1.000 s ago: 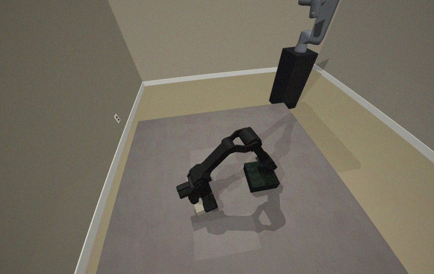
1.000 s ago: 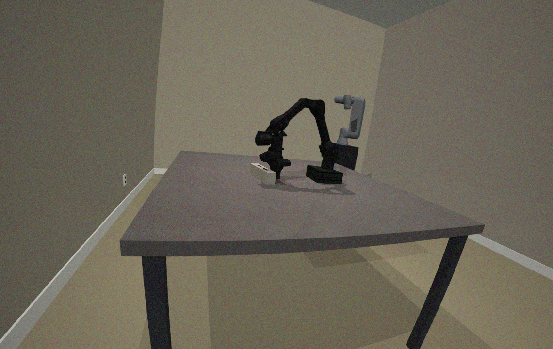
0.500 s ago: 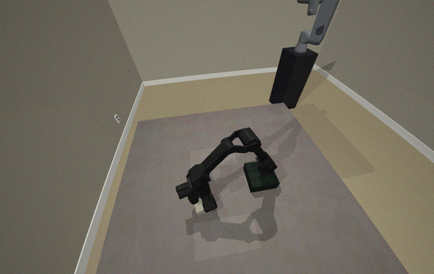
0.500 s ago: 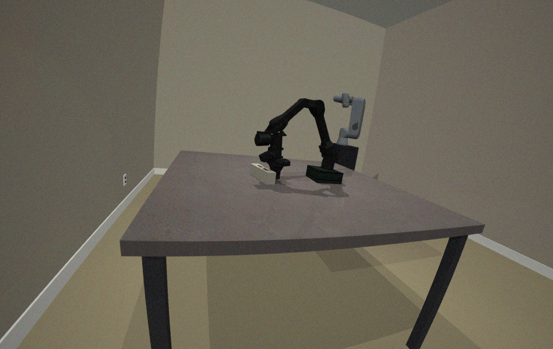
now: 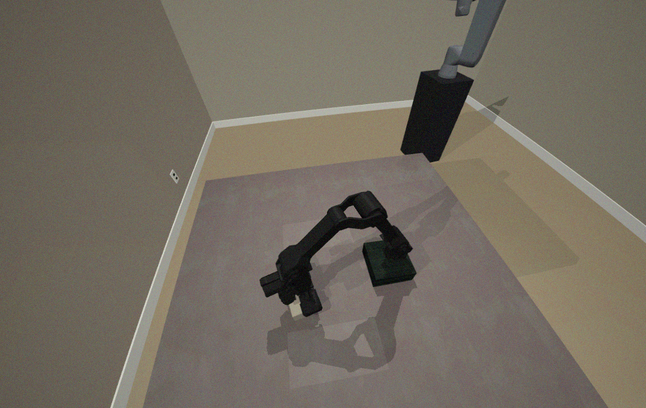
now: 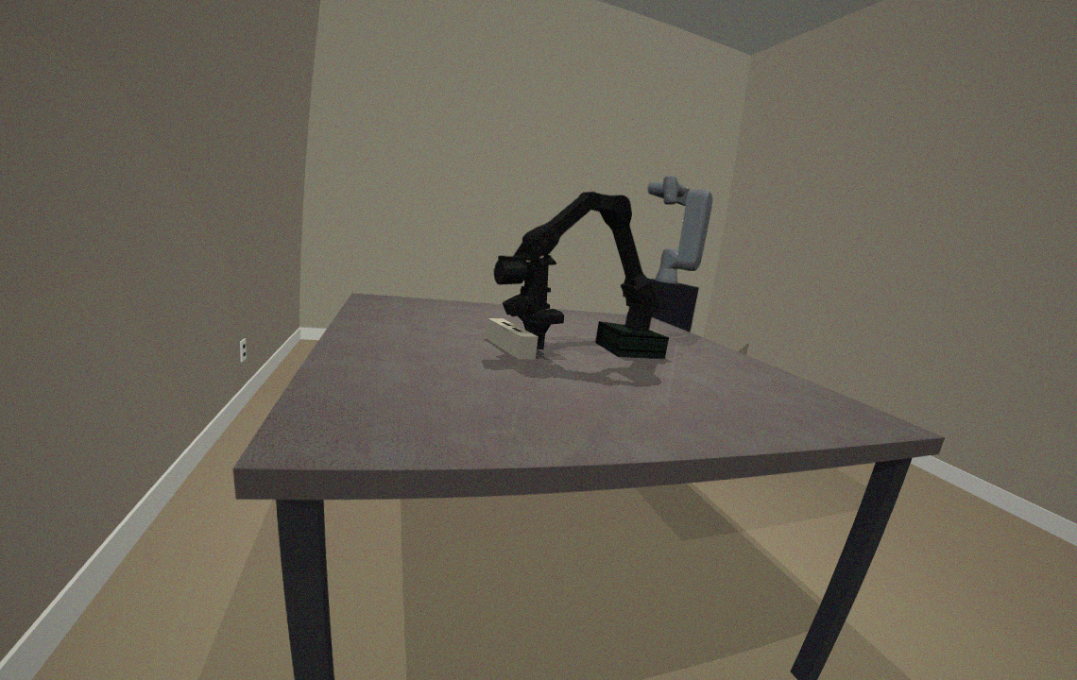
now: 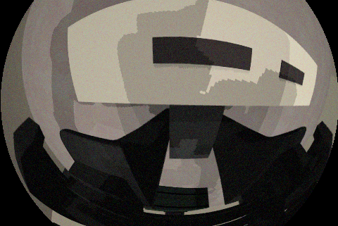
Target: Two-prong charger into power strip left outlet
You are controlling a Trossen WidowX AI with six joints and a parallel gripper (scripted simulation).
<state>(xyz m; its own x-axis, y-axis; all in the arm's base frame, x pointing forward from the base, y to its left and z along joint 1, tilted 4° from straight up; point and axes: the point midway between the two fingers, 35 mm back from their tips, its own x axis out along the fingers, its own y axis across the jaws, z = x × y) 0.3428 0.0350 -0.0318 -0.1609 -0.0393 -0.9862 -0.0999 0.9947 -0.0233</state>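
The charger is 20 mm ahead of my gripper tip and 10 mm above it.
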